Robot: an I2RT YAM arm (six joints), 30 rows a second.
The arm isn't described. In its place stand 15 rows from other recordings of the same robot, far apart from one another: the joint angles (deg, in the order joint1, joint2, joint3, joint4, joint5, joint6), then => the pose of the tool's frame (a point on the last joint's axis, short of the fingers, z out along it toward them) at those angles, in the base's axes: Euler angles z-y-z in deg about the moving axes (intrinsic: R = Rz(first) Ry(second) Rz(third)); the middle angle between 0 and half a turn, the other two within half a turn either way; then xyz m.
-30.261, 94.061, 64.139, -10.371, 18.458, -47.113 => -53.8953 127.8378 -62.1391 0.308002 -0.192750 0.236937
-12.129, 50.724, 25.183, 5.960, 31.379, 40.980 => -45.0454 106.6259 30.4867 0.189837 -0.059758 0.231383
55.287, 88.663, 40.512, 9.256, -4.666, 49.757 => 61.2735 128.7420 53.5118 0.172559 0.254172 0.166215
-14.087, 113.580, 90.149, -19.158, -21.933, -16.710 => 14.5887 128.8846 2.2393 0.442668 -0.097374 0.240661
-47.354, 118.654, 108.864, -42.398, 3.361, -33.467 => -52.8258 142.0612 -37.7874 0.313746 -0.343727 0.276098
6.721, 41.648, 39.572, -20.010, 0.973, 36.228 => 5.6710 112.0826 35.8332 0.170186 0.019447 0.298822
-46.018, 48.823, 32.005, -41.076, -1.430, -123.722 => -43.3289 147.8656 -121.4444 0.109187 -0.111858 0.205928
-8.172, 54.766, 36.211, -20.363, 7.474, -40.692 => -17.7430 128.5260 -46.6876 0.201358 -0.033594 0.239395
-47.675, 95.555, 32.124, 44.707, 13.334, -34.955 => -61.7253 108.2013 -39.4248 0.203803 -0.235973 0.149097
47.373, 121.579, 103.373, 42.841, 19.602, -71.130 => 25.9786 66.8787 -62.3839 0.352463 0.365303 0.363682
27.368, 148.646, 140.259, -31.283, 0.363, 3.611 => 26.8964 129.6690 3.3100 0.516020 0.266860 0.204526
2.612, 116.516, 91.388, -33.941, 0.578, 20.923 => 1.4876 149.0641 19.9585 0.441045 0.019761 0.206004
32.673, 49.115, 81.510, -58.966, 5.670, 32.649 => 26.3386 116.4309 29.8202 0.102737 0.061710 0.446067
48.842, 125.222, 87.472, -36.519, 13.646, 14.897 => 6.9992 159.2887 -25.0519 0.290741 0.319841 0.122090
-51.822, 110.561, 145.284, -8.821, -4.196, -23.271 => -47.1594 64.1726 -25.3060 0.235947 -0.295858 0.597387
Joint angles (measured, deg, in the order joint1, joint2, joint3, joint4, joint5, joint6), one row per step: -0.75, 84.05, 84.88, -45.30, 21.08, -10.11; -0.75, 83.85, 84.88, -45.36, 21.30, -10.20; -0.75, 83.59, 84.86, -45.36, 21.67, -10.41; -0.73, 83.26, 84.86, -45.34, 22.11, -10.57; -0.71, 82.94, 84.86, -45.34, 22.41, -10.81; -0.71, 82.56, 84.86, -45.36, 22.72, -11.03; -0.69, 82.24, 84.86, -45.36, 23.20, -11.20; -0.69, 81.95, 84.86, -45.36, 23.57, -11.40; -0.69, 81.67, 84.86, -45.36, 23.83, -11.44; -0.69, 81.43, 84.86, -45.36, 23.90, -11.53; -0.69, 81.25, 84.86, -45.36, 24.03, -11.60; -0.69, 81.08, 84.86, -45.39, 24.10, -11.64; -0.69, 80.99, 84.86, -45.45, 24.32, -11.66; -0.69, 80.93, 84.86, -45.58, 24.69, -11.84; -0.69, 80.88, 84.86, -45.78, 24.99, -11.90
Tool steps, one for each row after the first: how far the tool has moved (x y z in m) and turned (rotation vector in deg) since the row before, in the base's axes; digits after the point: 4 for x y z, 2 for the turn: -0.0010, -0.0001, 0.0010, -0.22, -0.10, -0.10; -0.0012, -0.0002, 0.0013, -0.40, -0.16, -0.13; -0.0015, -0.0001, 0.0018, -0.42, -0.28, -0.19; -0.0015, 0.0000, 0.0017, -0.37, -0.22, -0.04; -0.0018, -0.0002, 0.0019, -0.36, -0.27, -0.09; -0.0015, -0.0001, 0.0017, -0.44, -0.25, -0.23; -0.0014, -0.0002, 0.0015, -0.39, -0.21, -0.15; -0.0013, -0.0001, 0.0014, -0.21, -0.26, -0.17; -0.0011, 0.0000, 0.0012, -0.11, -0.20, 0.00; -0.0009, -0.0001, 0.0009, -0.14, -0.15, -0.05; -0.0008, 0.0000, 0.0008, -0.08, -0.12, -0.03; -0.0005, -0.0001, 0.0004, -0.16, -0.02, -0.15; -0.0005, -0.0002, 0.0002, -0.37, 0.15, -0.17; -0.0005, -0.0002, 0.0000, -0.24, 0.18, -0.19
